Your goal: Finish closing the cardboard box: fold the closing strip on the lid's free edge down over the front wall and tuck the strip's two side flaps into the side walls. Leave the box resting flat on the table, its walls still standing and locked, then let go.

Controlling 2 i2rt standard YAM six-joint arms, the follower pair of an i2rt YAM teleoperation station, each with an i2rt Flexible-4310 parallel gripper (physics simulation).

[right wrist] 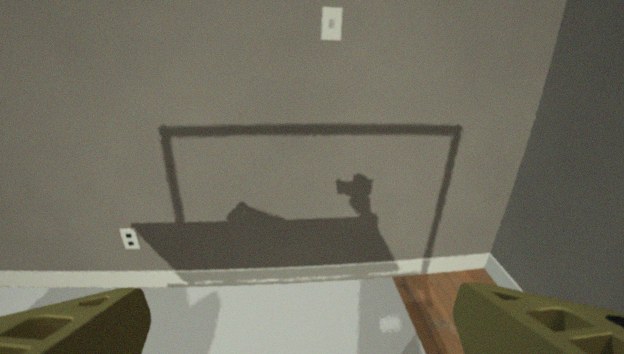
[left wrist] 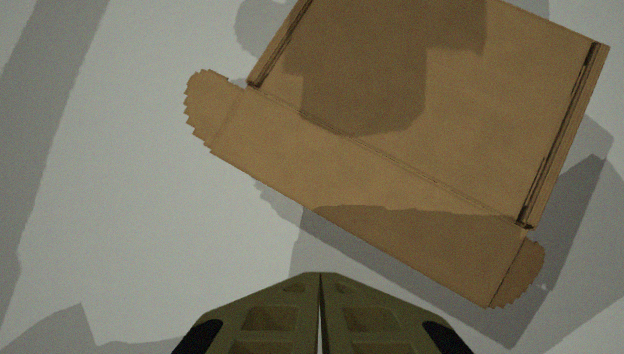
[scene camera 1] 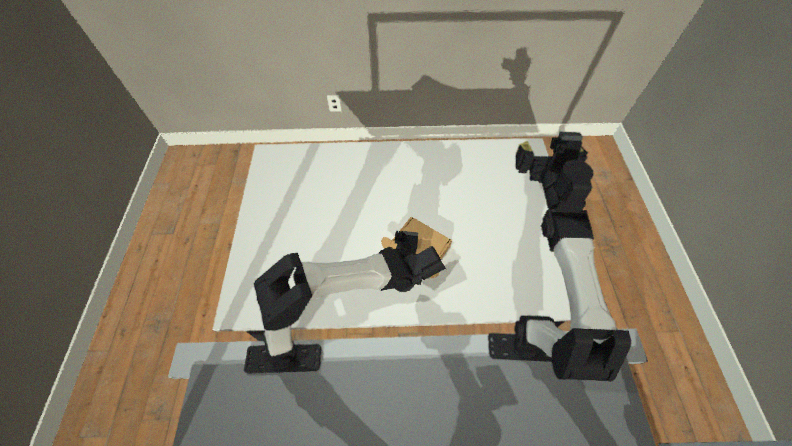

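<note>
The cardboard box (scene camera 1: 437,237) sits turned at an angle on the white table, with its lid panel (left wrist: 490,125) lying between the two side walls (left wrist: 285,42) (left wrist: 565,135). The closing strip (left wrist: 350,165) sticks outward from the lid's free edge, above its shadow. One side flap (left wrist: 210,105) (scene camera 1: 387,242) points out at the strip's left end, and the other side flap (left wrist: 525,272) at its right end; both are outside the side walls. My left gripper (left wrist: 319,285) is shut and empty, above the table on the strip's outer side. My right gripper (right wrist: 301,304) is open and empty, far from the box.
The white table top (scene camera 1: 288,193) (right wrist: 290,320) carries several arm shadows. My left arm reaches over the box from the left and hides part of it in the scene view. My right arm stands along the table's right edge. A wall (right wrist: 300,75) rises behind the table.
</note>
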